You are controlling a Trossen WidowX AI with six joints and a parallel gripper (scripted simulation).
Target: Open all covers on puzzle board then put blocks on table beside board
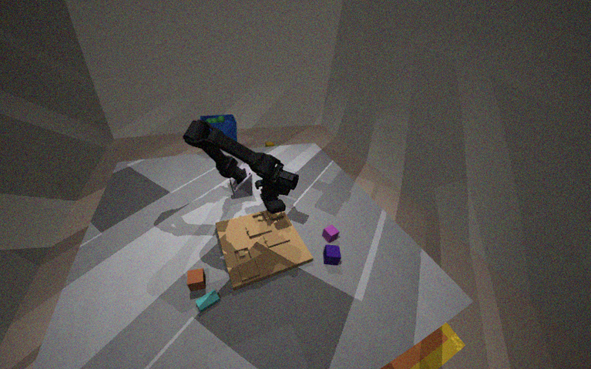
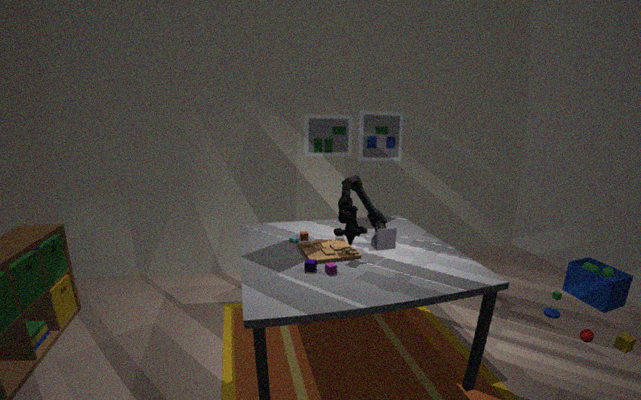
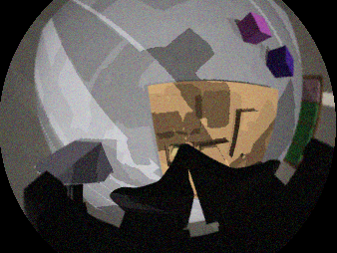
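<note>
Right now my gripper tip is 120 mm short of the tan puzzle board, 50 mm to the left of it and 40 mm above it. Also, from my gripper tip: magenta block 160 mm ahead, 220 mm to the left, 40 mm below; then orange block 230 mm ahead, 290 mm to the right, 30 mm below; then purple block 260 mm ahead, 180 mm to the left, 30 mm below.
</note>
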